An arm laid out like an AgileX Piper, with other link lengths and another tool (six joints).
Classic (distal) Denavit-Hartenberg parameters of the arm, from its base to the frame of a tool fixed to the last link. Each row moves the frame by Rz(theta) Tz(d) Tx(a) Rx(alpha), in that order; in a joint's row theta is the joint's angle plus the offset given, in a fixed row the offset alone. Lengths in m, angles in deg.
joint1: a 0  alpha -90  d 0.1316  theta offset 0
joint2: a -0.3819  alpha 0  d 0  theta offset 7.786
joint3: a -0.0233  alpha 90  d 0  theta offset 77.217
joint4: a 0  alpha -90  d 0.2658  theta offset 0
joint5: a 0  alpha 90  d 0  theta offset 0
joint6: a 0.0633  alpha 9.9  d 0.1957  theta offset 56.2
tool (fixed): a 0  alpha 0  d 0.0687  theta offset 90
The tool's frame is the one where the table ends.
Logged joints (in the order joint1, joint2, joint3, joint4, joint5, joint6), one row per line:
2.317, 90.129, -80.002, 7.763, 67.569, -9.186
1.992, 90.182, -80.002, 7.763, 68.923, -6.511
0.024, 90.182, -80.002, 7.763, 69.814, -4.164
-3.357, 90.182, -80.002, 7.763, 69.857, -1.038
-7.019, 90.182, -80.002, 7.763, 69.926, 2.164
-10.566, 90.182, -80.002, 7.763, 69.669, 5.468
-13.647, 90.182, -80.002, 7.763, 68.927, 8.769
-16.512, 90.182, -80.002, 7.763, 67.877, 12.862
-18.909, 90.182, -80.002, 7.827, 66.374, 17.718
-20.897, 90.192, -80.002, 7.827, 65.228, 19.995
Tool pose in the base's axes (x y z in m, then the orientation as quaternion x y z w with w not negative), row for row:
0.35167, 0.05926, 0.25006, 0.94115, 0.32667, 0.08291, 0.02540
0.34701, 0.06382, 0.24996, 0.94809, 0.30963, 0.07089, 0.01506
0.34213, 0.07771, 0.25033, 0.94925, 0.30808, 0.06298, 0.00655
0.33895, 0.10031, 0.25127, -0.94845, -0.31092, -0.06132, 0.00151
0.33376, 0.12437, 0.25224, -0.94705, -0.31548, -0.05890, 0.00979
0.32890, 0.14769, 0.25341, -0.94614, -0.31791, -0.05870, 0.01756
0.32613, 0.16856, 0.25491, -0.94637, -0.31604, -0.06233, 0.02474
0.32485, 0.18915, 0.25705, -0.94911, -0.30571, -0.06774, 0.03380
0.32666, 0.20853, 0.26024, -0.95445, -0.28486, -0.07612, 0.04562
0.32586, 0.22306, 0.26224, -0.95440, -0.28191, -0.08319, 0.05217
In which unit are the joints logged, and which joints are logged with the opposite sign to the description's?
The joints are logged in degrees. Opposite sign: joint1.
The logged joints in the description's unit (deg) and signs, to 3 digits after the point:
-2.317, 90.129, -80.002, 7.763, 67.569, -9.186
-1.992, 90.182, -80.002, 7.763, 68.923, -6.511
-0.024, 90.182, -80.002, 7.763, 69.814, -4.164
3.357, 90.182, -80.002, 7.763, 69.857, -1.038
7.019, 90.182, -80.002, 7.763, 69.926, 2.164
10.566, 90.182, -80.002, 7.763, 69.669, 5.468
13.647, 90.182, -80.002, 7.763, 68.927, 8.769
16.512, 90.182, -80.002, 7.763, 67.877, 12.862
18.909, 90.182, -80.002, 7.827, 66.374, 17.718
20.897, 90.192, -80.002, 7.827, 65.228, 19.995

